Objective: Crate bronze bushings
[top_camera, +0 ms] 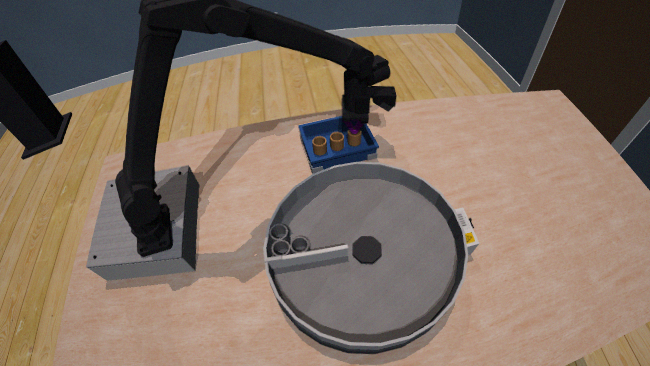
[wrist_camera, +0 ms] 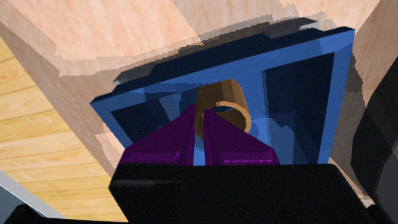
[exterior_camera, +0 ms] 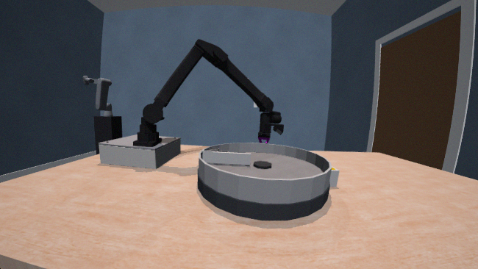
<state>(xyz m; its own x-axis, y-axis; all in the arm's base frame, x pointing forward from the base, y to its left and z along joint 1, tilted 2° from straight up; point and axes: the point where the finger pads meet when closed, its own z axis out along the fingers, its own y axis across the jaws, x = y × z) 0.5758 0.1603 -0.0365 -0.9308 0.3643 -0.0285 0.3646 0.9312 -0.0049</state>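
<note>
Right now my hand is 60 mm past the blue crate, 10 mm to the left of it and 10 mm above it. The rest, counted from my hand: turning table 130 mm behind, 360 mm to the right, 10 mm above.
</note>
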